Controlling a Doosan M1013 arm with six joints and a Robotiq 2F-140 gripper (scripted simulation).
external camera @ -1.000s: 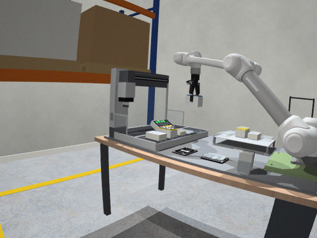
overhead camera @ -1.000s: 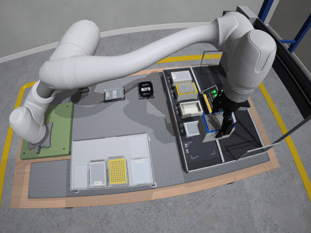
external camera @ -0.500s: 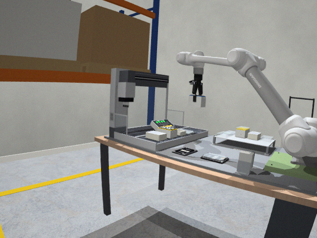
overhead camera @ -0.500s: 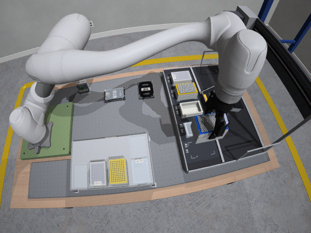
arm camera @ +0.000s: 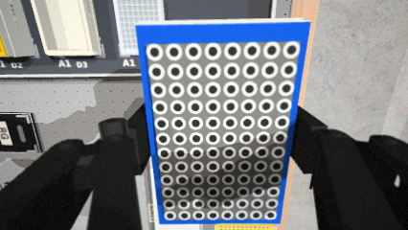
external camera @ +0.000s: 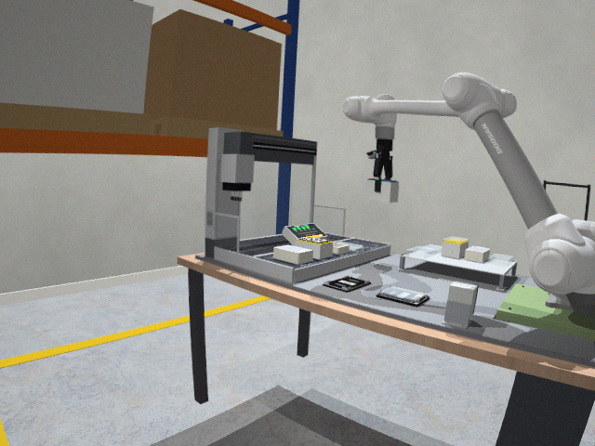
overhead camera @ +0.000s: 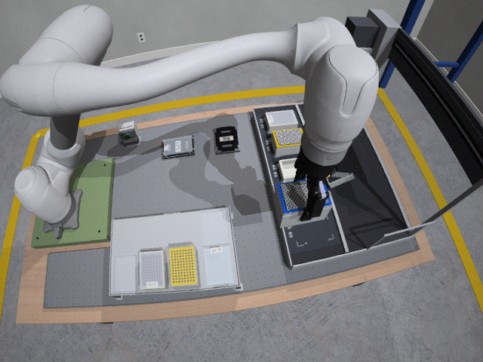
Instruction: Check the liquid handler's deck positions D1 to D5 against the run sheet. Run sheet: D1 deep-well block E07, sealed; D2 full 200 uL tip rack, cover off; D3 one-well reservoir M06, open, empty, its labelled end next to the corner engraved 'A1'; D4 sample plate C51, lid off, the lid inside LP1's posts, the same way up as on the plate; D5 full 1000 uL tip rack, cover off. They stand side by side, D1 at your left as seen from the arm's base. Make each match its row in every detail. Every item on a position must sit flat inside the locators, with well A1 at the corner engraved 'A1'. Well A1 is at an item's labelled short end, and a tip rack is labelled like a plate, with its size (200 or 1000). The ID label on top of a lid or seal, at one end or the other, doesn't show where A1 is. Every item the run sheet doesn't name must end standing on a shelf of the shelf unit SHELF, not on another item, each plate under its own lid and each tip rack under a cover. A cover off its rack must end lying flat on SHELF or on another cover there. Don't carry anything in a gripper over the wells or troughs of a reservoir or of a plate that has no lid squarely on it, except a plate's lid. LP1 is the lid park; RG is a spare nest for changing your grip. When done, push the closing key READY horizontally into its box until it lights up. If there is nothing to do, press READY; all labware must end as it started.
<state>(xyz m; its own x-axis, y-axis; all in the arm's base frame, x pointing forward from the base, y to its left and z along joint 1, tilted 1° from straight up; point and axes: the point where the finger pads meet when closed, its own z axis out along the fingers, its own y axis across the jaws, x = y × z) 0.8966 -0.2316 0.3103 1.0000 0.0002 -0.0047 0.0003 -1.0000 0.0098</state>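
Now: hand 28 cm above the sample plate, 12 cm to the right of it and 9 cm short of it. Round my hand: blue 1000 uL tip rack (1 cm to the right, 1 cm behind); then cover (36 cm behind, 21 cm below, 7 cm to the right); then cream reservoir (28 cm below, 25 cm to the left, 9 cm ahead).
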